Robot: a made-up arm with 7 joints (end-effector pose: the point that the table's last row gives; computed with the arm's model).
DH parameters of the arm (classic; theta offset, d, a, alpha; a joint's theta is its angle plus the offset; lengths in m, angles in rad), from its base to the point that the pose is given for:
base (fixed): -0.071 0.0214 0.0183 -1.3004
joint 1: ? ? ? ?
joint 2: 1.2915 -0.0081 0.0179 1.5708
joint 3: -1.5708 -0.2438 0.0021 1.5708
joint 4: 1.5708 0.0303 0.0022 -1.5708
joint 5: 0 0.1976 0.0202 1.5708
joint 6: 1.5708 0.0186 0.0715 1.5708
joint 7: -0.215 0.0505 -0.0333 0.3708
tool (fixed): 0.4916 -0.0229 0 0
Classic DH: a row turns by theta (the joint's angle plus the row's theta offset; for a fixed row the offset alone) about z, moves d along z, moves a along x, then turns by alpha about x.
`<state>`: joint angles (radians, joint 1 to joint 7).
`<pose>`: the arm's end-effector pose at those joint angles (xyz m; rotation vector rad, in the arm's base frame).
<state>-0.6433 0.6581 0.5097 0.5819 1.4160 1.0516 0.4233</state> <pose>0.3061 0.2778 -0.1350 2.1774 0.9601 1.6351</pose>
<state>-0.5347 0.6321 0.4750 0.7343 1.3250 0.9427 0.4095</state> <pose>0.2816 0.2863 -0.2055 2.2597 1.0523 1.2569</pose>
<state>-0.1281 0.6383 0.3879 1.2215 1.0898 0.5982 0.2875</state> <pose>0.0725 0.3213 -0.3531 2.1304 1.5817 0.2188</pose>
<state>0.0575 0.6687 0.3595 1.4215 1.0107 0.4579 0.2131</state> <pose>-0.0486 0.3330 -0.3553 1.9353 1.8728 -0.1022</pose>
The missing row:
joint 1: -1.3111 0.0093 -0.0228 -1.5708
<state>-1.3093 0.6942 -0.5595 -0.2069 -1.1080 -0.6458 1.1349</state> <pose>0.2899 -0.0128 0.1149 -0.7529 -0.6535 0.4327</pose>
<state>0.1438 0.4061 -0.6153 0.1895 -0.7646 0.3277 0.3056</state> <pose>0.1094 0.0433 -0.3542 0.3168 1.0586 -0.0786</pose>
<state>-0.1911 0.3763 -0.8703 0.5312 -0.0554 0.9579 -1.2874</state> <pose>0.1822 0.0295 -0.4311 0.0825 1.6284 -1.4667</pose>
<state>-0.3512 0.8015 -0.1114 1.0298 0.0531 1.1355 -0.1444</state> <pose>0.1985 0.3469 -0.2775 1.0438 1.9244 0.4391</pose>
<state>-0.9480 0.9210 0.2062 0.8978 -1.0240 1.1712 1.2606</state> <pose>0.3694 0.3056 -0.0800 0.5095 1.3286 1.2820</pose>
